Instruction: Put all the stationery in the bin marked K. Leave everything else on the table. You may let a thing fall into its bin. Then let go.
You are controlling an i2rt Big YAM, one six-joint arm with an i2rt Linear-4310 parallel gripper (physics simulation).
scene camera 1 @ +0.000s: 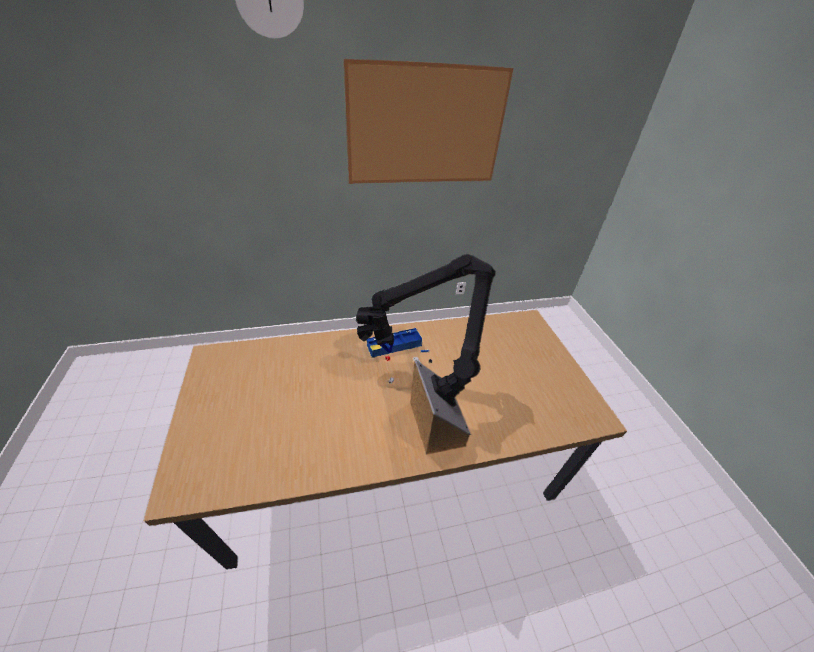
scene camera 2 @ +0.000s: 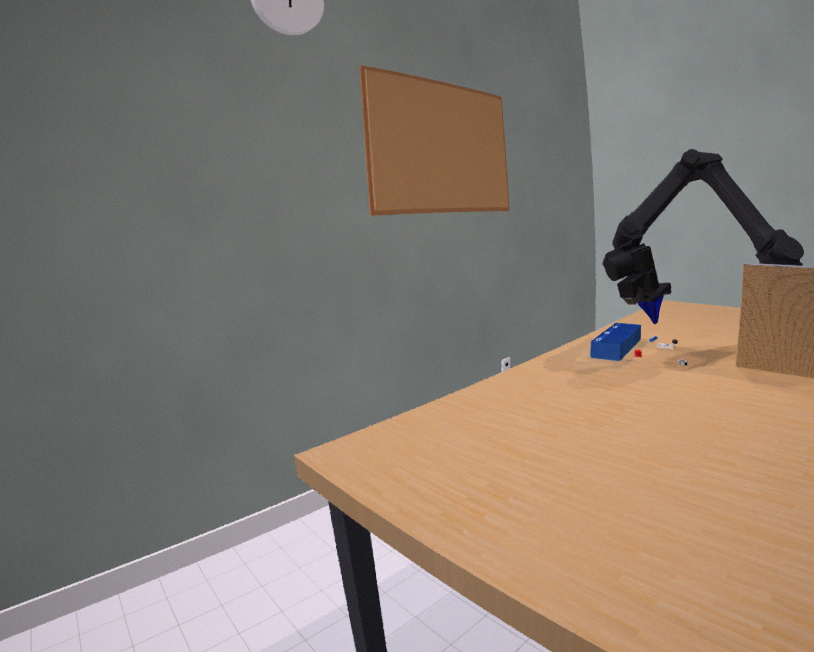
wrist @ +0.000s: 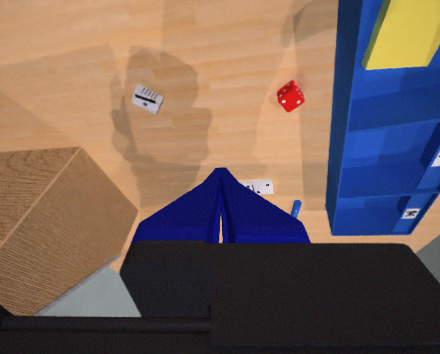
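Seen in the pictures: gripper, between the fingertips: (scene camera 1: 389, 352) (scene camera 2: 655, 323) (wrist: 220, 176); arm's base, origin of its link: (scene camera 1: 441, 391) (scene camera 2: 783, 299).
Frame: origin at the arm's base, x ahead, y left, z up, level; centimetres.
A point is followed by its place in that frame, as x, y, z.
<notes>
My gripper (scene camera 1: 389, 349) {28.4, 17.3, -7.1} (scene camera 2: 655, 321) {28.4, 17.3, -7.1} (wrist: 220, 176) {28.4, 17.3, -7.1} is shut and empty, raised above the table near the blue bins. A small silver-grey sharpener (scene camera 1: 390, 380) {19.6, 17.4, -15.8} (scene camera 2: 682, 362) {19.8, 18.0, -16.1} (wrist: 147, 99) {20.3, 17.4, -15.8} lies on the table, apart from the fingers. A short blue stick (scene camera 1: 424, 351) {36.7, -0.1, -16.3} (scene camera 2: 652, 338) {36.9, 1.1, -15.9} (wrist: 296, 209) {37.1, 0.7, -15.9} lies beside the bins; its kind is unclear. The joined blue bins (scene camera 1: 407, 345) {39.2, 7.9, -14.3} (scene camera 2: 606, 350) {38.5, 25.9, -14.4} (wrist: 339, 115) {36.8, 17.2, -14.3} carry small letter labels. The end bin's label (wrist: 411, 213) {47.3, 6.7, -12.7} may be a K, but is hard to read. A yellow block (scene camera 1: 375, 347) {39.6, 23.2, -15.2} (wrist: 402, 37) {39.0, 22.3, -15.2} sits in the bin at the other end.
A red die (scene camera 1: 387, 357) {32.9, 17.9, -15.4} (scene camera 2: 638, 353) {32.7, 18.3, -15.9} (wrist: 290, 96) {33.0, 18.1, -15.3} lies beside the bins. A white domino (scene camera 1: 415, 359) {31.8, 4.8, -16.3} (scene camera 2: 665, 346) {30.4, 5.5, -16.4} (wrist: 262, 186) {31.9, 5.0, -16.2} is partly behind the fingers in the wrist view. A small black object (scene camera 1: 430, 360) {30.6, -2.1, -16.1} (scene camera 2: 674, 341) {30.5, -1.3, -16.3} lies near it. The arm's wooden base (scene camera 1: 445, 434) {-14.9, 0.8, -5.0} (scene camera 2: 774, 319) {-0.1, 8.9, -3.8} (wrist: 70, 215) {8.8, 5.7, -9.2} stands nearby.
</notes>
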